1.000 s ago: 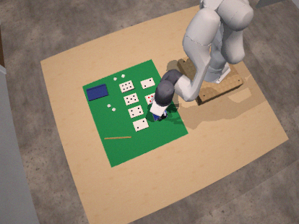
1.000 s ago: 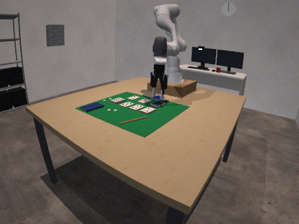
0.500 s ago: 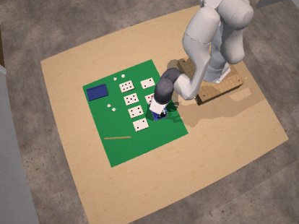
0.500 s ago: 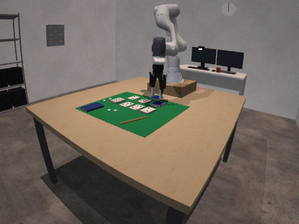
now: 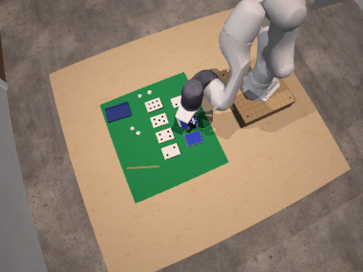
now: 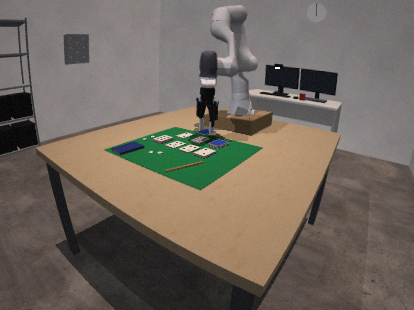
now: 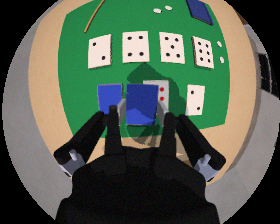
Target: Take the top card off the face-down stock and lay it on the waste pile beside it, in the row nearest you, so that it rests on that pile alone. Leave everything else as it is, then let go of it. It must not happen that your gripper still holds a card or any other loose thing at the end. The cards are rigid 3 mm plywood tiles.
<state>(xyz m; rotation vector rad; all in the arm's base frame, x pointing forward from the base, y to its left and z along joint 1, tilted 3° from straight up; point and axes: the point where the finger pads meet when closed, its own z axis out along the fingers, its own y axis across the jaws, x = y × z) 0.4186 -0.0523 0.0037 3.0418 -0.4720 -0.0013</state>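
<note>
Now: the face-up card 150 mm to the right of my hand, 80 mm below it and 40 mm behind it. Also, from my hand: wooden stick: 330 mm ahead, 80 mm below, 60 mm to the left; green mat: 150 mm ahead, 100 mm below, 50 mm to the right.
</note>
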